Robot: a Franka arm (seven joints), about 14 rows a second.
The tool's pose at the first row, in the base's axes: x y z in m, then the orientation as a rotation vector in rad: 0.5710, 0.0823, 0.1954, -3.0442, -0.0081, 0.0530
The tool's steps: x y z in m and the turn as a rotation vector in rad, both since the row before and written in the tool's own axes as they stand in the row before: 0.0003, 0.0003, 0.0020, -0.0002, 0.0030, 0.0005; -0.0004, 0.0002, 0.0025, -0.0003, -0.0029, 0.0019; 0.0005, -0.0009, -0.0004, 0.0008, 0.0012, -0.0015; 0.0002, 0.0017, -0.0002, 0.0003, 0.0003, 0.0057; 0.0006, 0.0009, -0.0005, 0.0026, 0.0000, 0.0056; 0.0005, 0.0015, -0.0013, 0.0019, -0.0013, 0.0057; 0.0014, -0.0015, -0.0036, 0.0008, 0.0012, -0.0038; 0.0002, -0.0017, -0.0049, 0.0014, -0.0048, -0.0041; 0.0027, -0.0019, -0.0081, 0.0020, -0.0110, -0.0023; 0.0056, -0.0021, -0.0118, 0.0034, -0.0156, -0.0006; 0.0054, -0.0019, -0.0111, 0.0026, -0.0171, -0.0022; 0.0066, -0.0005, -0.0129, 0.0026, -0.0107, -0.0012
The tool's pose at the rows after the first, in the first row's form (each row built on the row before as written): 0.5712, 0.0822, 0.1934, -3.0445, -0.0071, 0.0485; 0.5707, 0.0822, 0.1909, -3.0448, -0.0044, 0.0531; 0.5712, 0.0831, 0.1914, -3.0440, -0.0066, 0.0512; 0.5714, 0.0814, 0.1914, -3.0438, 0.0021, 0.0512; 0.5720, 0.0805, 0.1918, -3.0413, 0.0107, 0.0516; 0.5725, 0.0789, 0.1929, -3.0394, 0.0193, 0.0540; 0.5740, 0.0800, 0.1966, -3.0386, 0.0136, 0.0519; 0.5744, 0.0812, 0.2016, -3.0370, 0.0070, 0.0588; 0.5774, 0.0822, 0.2097, -3.0346, 0.0027, 0.0753; 0.5836, 0.0830, 0.2214, -3.0305, 0.0007, 0.0988; 0.5897, 0.0837, 0.2323, -3.0269, -0.0039, 0.1244; 0.5973, 0.0828, 0.2446, -3.0236, -0.0065, 0.1404
